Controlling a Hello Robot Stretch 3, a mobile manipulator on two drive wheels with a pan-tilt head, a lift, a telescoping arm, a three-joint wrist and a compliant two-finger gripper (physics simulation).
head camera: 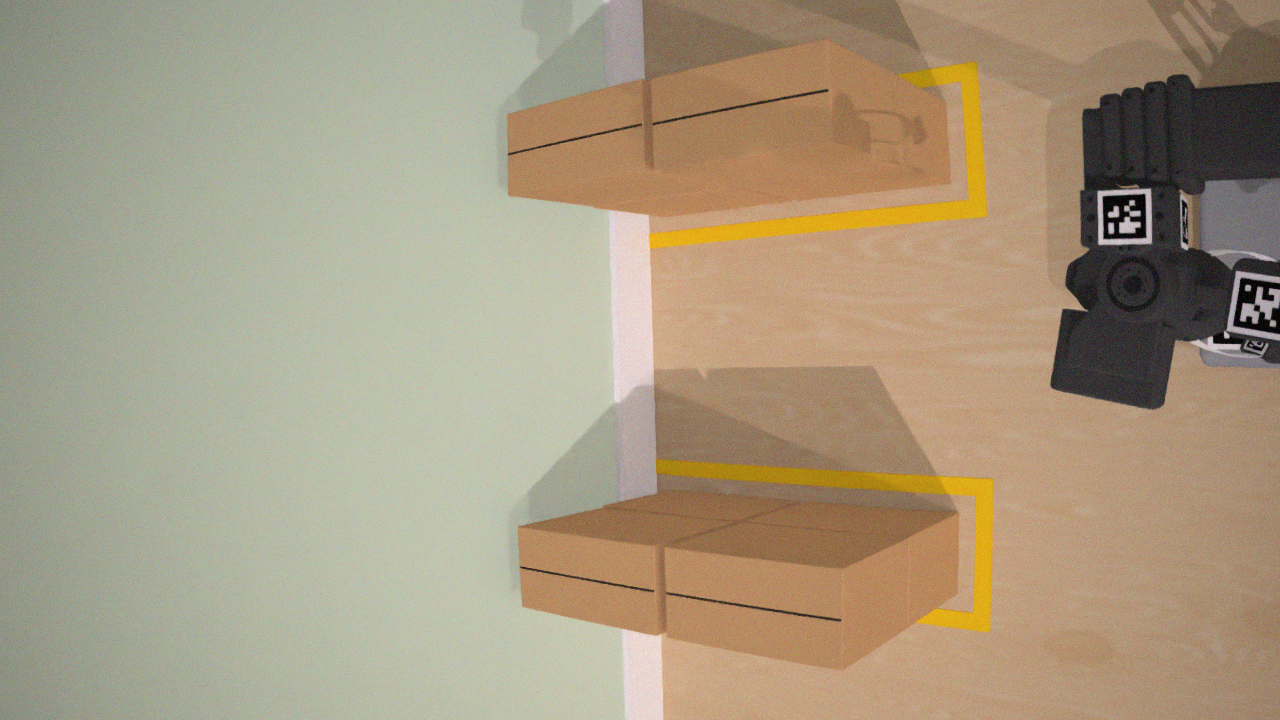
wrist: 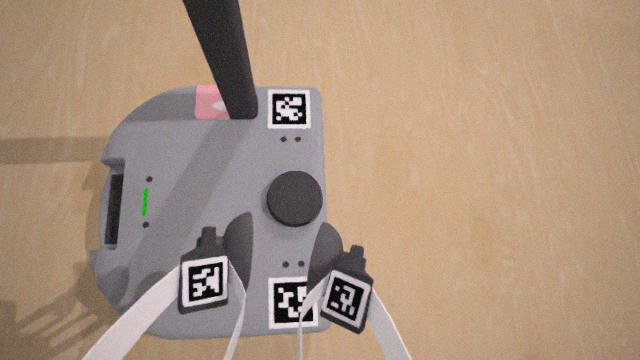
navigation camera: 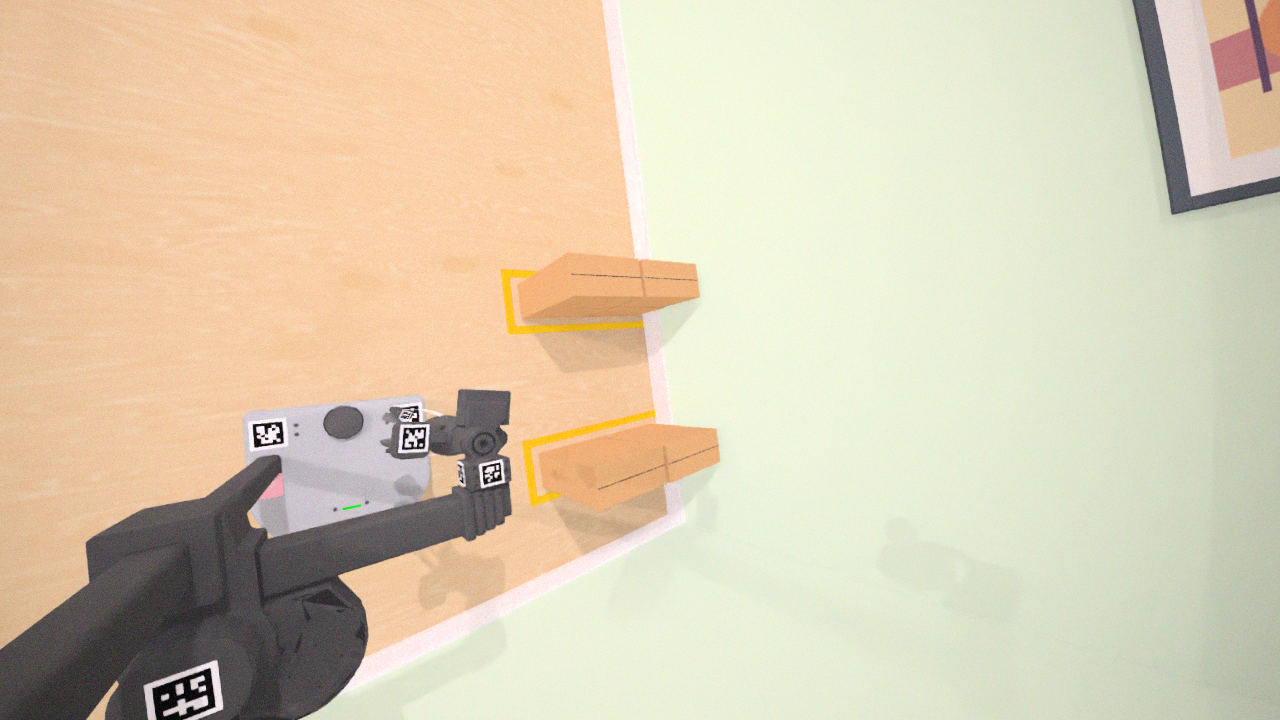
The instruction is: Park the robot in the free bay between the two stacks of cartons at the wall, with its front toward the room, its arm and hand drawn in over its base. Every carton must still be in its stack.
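Seen in the pictures: gripper, between the fingertips: (wrist: 284, 242) (navigation camera: 387, 429); robot's base, origin of its link: (wrist: 290, 214) (navigation camera: 343, 420).
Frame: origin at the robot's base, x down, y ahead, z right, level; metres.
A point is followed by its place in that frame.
Observation:
One stack of cartons (head camera: 742, 134) @(x -0.360, y -0.215, z 0.645 m) (navigation camera: 599, 465) @(x -0.354, y -0.192, z 0.547 m) stands at the wall nearer the room corner; the other stack (head camera: 751, 555) @(x -0.351, y 0.277, z 0.637 m) (navigation camera: 599, 282) @(x -0.360, y 0.315, z 0.601 m) stands farther along it. Both look upright and orderly. The bay floor (head camera: 805, 295) @(x 0.000, y -0.037, z 0.766 m) (navigation camera: 586, 398) @(x 0.000, y -0.030, z 0.738 m) lies between them. My base (navigation camera: 313, 483) @(x -0.160, y -0.120, z -0.064 m) (wrist: 200, 150) @(x -0.160, y -0.122, z -0.069 m) is out in front of the stacks, roughly level with the corner-side one. Its straight edge beside the black disc faces up in the navigation view, along the wall. My gripper (wrist: 284, 242) @(x -0.384, y -0.009, z 0.066 m) is open and empty, folded back above the base. The fingertips are unclear in the head view.
Yellow floor outlines (head camera: 975, 143) @(x -0.001, y -0.247, z 0.489 m) (head camera: 982, 555) @(x -0.001, y 0.328, z 0.472 m) (navigation camera: 512, 304) @(x -0.002, y 0.320, z 0.483 m) (navigation camera: 529, 474) @(x -0.002, y -0.256, z 0.489 m) surround the stacks. The green wall (head camera: 313, 358) @(x -0.655, y 0.046, z 1.078 m) (navigation camera: 850, 313) @(x -0.835, y 0.152, z 1.075 m) has a white skirting (head camera: 633, 313) @(x -0.050, y -0.010, z 1.067 m). A second wall meets it at the lower corner of the navigation view. A framed picture (navigation camera: 1163, 116) @(x -1.384, y 0.386, z 1.042 m) hangs high.

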